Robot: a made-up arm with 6 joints. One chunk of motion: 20 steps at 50 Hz.
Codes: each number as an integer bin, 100 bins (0 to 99) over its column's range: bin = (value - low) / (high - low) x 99, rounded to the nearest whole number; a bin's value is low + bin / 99 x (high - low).
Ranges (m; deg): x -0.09..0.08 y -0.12..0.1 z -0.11..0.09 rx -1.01..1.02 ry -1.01..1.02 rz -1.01..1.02
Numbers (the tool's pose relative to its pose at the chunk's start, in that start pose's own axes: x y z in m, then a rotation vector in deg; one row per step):
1: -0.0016 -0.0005 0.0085 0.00 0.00 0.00
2: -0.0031 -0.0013 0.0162 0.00 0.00 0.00
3: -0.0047 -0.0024 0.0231 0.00 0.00 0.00
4: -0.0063 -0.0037 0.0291 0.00 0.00 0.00
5: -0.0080 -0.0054 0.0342 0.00 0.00 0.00
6: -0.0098 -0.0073 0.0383 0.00 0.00 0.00
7: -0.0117 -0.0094 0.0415 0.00 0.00 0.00
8: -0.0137 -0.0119 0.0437 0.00 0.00 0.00
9: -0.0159 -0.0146 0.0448 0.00 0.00 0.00
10: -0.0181 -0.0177 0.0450 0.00 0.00 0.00
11: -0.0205 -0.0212 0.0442 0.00 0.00 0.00
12: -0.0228 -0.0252 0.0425 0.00 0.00 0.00
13: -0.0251 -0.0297 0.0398 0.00 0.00 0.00
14: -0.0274 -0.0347 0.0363 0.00 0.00 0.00
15: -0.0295 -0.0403 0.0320 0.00 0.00 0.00
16: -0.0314 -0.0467 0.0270 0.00 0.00 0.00
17: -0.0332 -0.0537 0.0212 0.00 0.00 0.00
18: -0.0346 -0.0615 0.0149 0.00 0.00 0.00
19: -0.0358 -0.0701 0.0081 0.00 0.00 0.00
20: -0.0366 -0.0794 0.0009 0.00 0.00 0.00
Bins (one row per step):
1: 51 54 59 49 49 49
2: 51 53 62 49 49 49
3: 50 53 66 49 49 49
4: 49 52 69 49 49 49
5: 48 52 71 49 49 49
6: 47 51 73 49 49 49
7: 46 50 75 49 49 49
8: 44 49 76 49 49 49
9: 43 47 77 49 49 49
10: 42 46 77 49 49 49
11: 40 44 76 49 49 49
12: 39 43 75 49 49 49
13: 38 41 74 49 49 49
14: 36 38 72 49 49 49
15: 35 36 70 49 49 49
16: 34 33 68 49 49 49
17: 33 30 65 49 49 49
18: 32 26 62 49 49 49
19: 32 22 58 49 49 49
20: 31 18 55 49 49 49

